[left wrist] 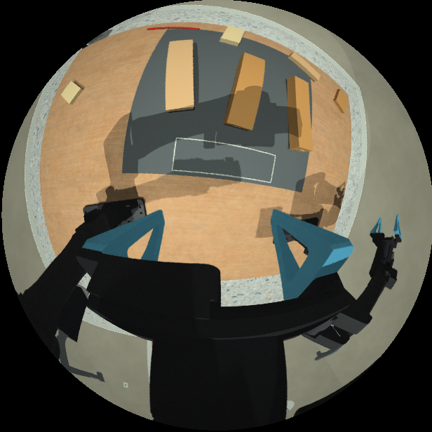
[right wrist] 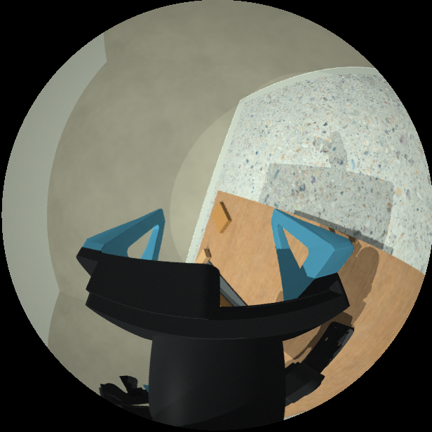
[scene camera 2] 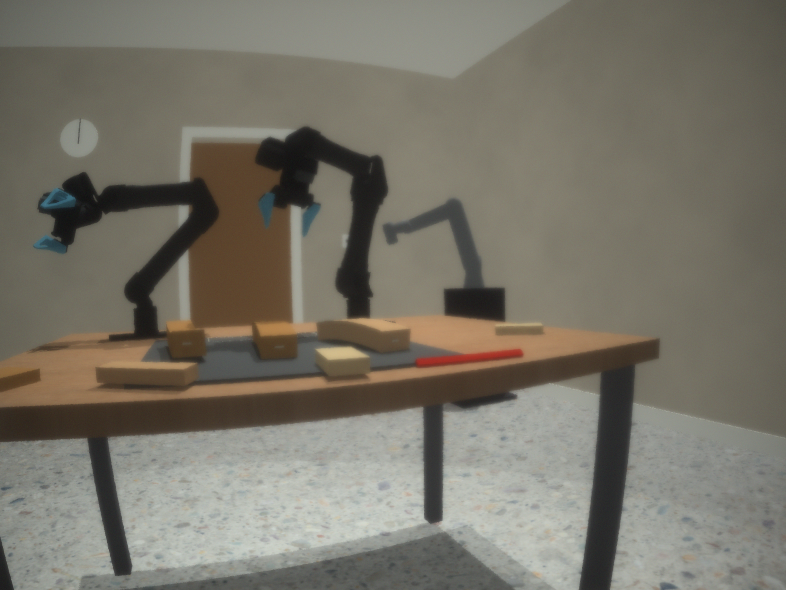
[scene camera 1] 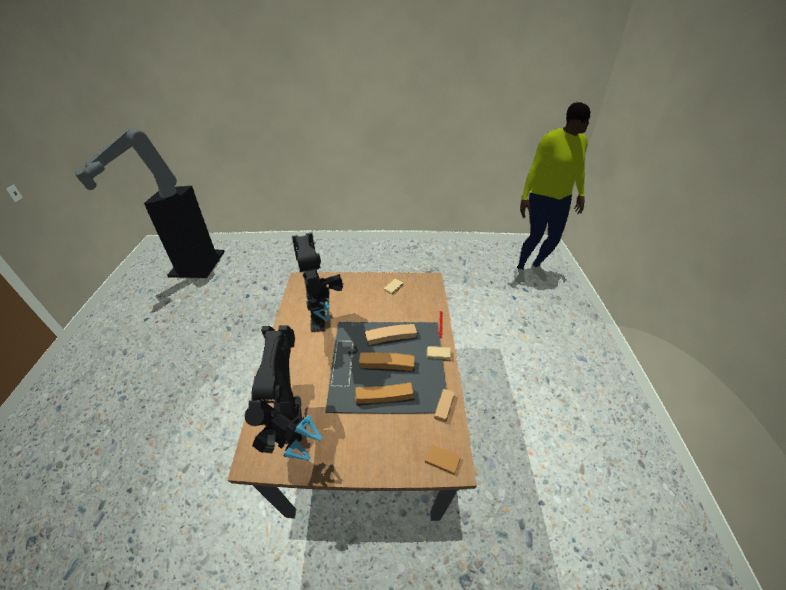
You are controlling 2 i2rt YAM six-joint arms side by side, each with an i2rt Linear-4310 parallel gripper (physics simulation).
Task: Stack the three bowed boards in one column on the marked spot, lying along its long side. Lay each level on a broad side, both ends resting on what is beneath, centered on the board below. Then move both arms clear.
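Frame: origin at the left arm's base, x ahead, y up, z right, level; millimetres.
Where they show: left gripper, fingertip midpoint: [scene camera 2: 285, 232] [scene camera 1: 327, 314]; right gripper, fingertip midpoint: [scene camera 2: 38, 227] [scene camera 1: 315, 449]; left arm's base at its link origin: [scene camera 1: 317, 317]; right arm's base at its link origin: [scene camera 2: 146, 337] [scene camera 1: 292, 419].
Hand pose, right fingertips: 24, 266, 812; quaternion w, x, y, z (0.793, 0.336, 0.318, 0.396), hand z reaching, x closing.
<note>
Things, the pixels of their centre, and the offset from my right fingertips, as dx, dy, dz. "*": a spot on its surface instead. Level surfaces: height alone.
- dark mat at its surface level: dy -260
- thin white outline at a spot on its surface: [scene camera 1: 340, 386] * +71, -260, -380
- red stick at the middle of its body: [scene camera 2: 472, 358] [scene camera 1: 440, 324] +586, -260, -670
- pale block at the middle of its body: [scene camera 2: 340, 360] [scene camera 1: 438, 353] +526, -249, -485
Three bowed boards lie apart on the dark mat [scene camera 1: 380, 408] [left wrist: 145, 100]: a light one [scene camera 1: 391, 334] [scene camera 2: 365, 333] [left wrist: 180, 75], a browner middle one [scene camera 1: 386, 362] [scene camera 2: 274, 339] [left wrist: 246, 92] and an orange one [scene camera 1: 384, 393] [scene camera 2: 185, 339] [left wrist: 300, 114]. The marked spot, a thin white outline [scene camera 1: 340, 386] [left wrist: 174, 154], has no board on it. My left gripper [scene camera 2: 286, 231] [left wrist: 217, 215] is open and empty, high up, beyond the outline's near side. My right gripper [scene camera 2: 53, 222] [right wrist: 217, 214] is open and empty, raised over the lower left table in scene camera 1, away from the boards.
A red stick [scene camera 1: 440, 323] [scene camera 2: 469, 357] and a pale block [scene camera 1: 438, 352] [scene camera 2: 342, 362] lie by the table's far edge. Other flat blocks [scene camera 1: 393, 286] [scene camera 1: 444, 405] [scene camera 1: 443, 459] lie around the mat. A person [scene camera 1: 555, 165] and a grey arm [scene camera 1: 152, 161] stand beyond the table.
</note>
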